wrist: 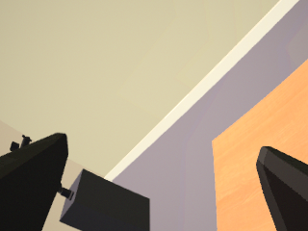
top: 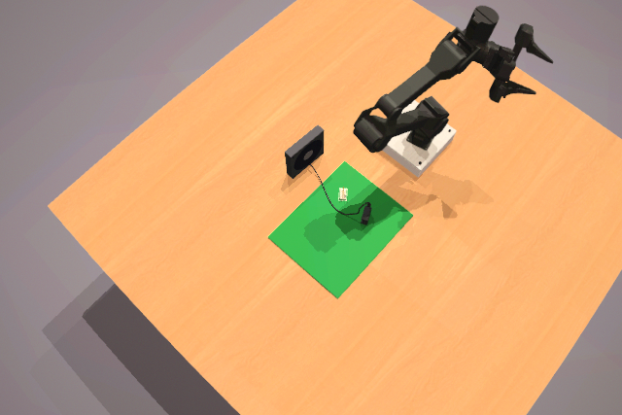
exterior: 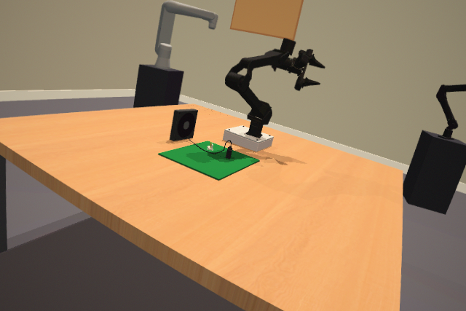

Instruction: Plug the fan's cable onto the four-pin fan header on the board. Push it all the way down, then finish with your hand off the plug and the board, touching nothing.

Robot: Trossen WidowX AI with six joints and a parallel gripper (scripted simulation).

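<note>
Right now my gripper tip is 37 cm short of the dark plug, 34 cm above it and 24 cm to the left of it. Round my gripper tip: black fan (46 cm to the right, 31 cm ahead, 30 cm below); green board (42 cm ahead, 37 cm below, 29 cm to the right); white four-pin fan header (36 cm below, 34 cm ahead, 33 cm to the right).
</note>
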